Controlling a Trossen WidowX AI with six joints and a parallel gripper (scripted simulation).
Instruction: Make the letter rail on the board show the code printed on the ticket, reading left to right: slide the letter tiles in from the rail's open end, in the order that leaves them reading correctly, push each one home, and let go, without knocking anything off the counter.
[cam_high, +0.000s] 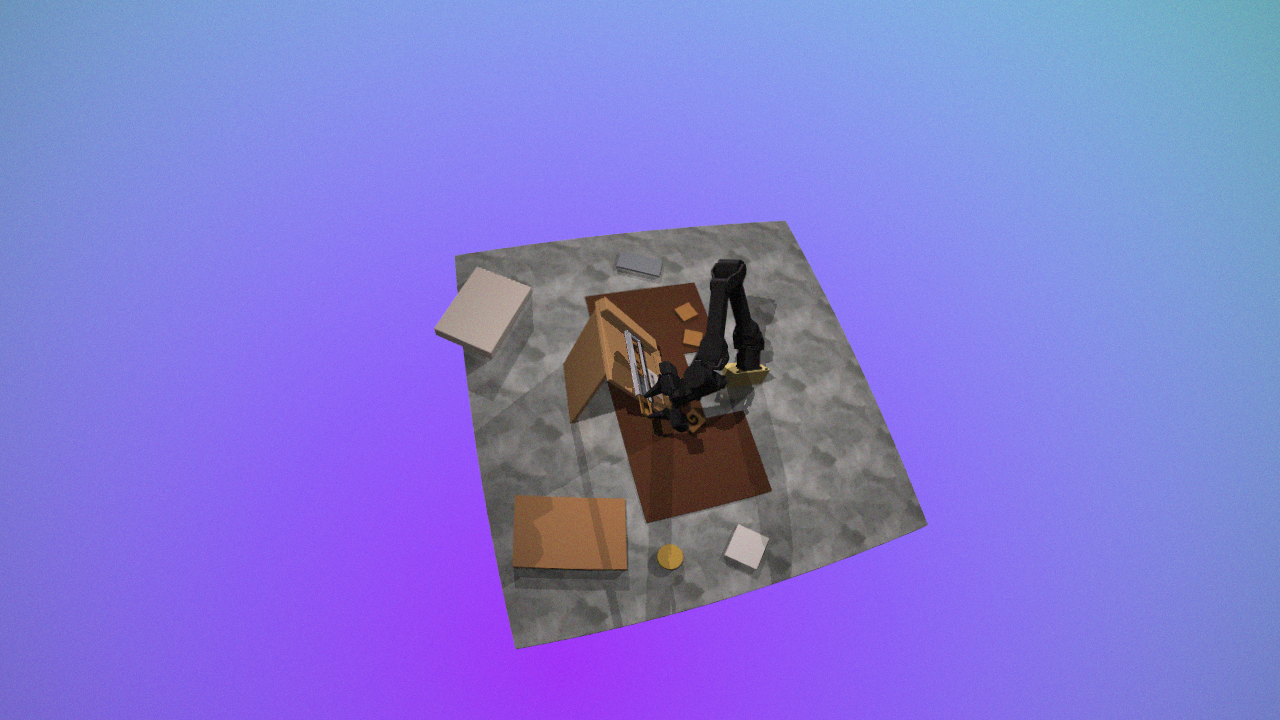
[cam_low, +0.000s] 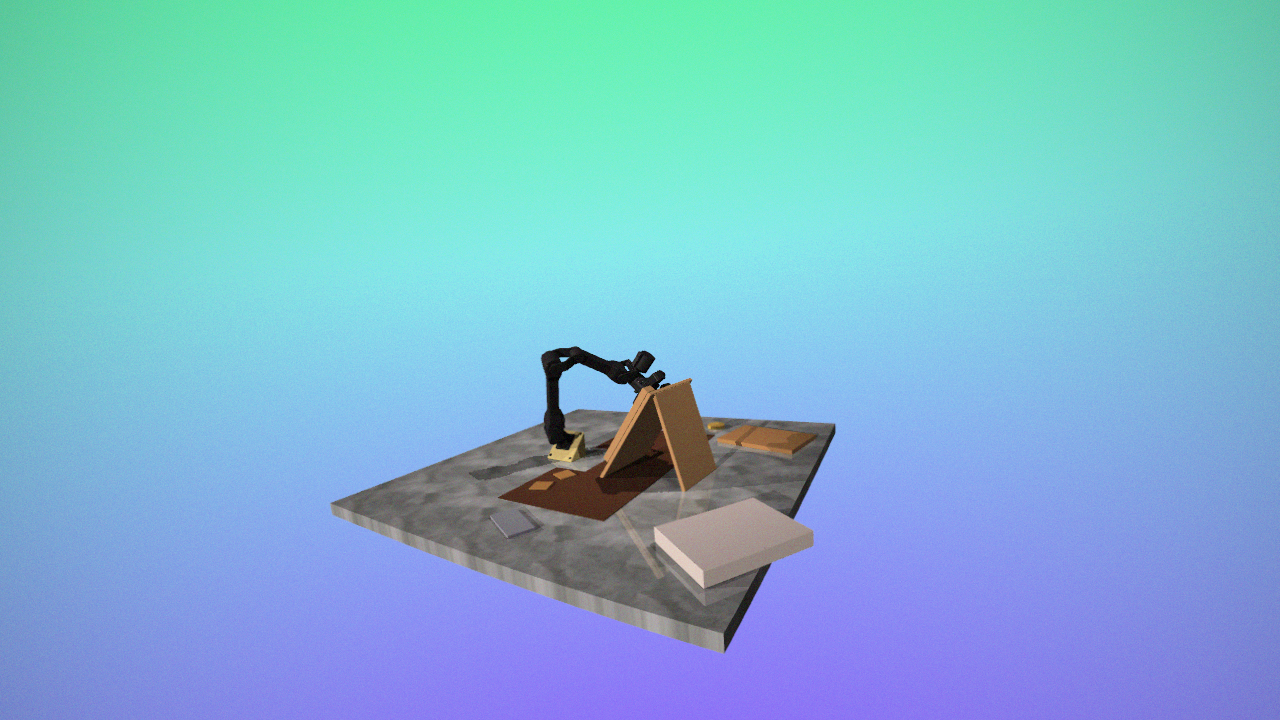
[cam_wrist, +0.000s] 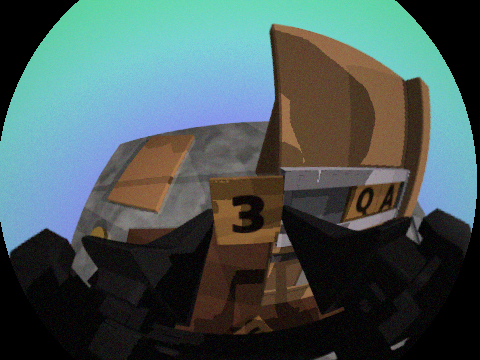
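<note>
The white ticket is 6 cm behind my gripper tip, 11 cm to the right of it and 8 cm below it. Also, from my gripper tip: orange panel 25 cm ahead, 27 cm to the left, 16 cm below; then brown mat 18 cm behind, 12 cm to the right, 16 cm below; then yellow disc 1 cm behind, 38 cm to the left, 15 cm below.
</note>
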